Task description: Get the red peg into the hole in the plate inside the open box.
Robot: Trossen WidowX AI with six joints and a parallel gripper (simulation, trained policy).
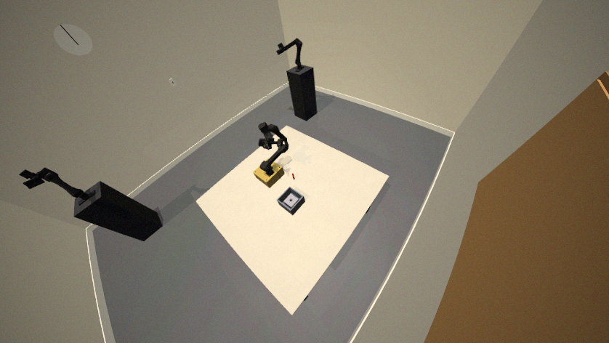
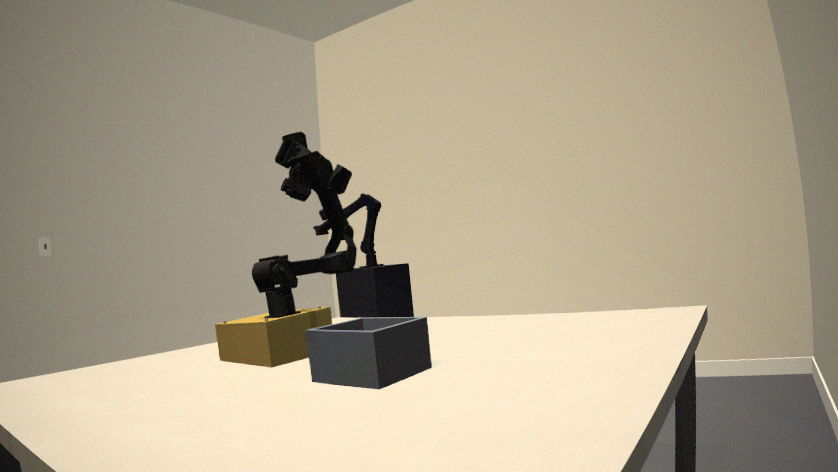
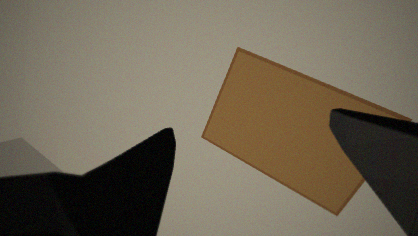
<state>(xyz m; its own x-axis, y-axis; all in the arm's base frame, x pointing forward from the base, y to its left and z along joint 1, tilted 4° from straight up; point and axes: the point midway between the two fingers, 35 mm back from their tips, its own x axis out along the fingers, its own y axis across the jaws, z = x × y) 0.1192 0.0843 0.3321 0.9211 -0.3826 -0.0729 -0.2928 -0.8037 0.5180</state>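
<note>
Right now my gripper tip is 20 mm short of the red peg, 70 mm to the right of it and 400 mm above it. The rest, counted from my gripper tip: dark grey box 190 mm ahead, 110 mm to the right, 410 mm below.
</note>
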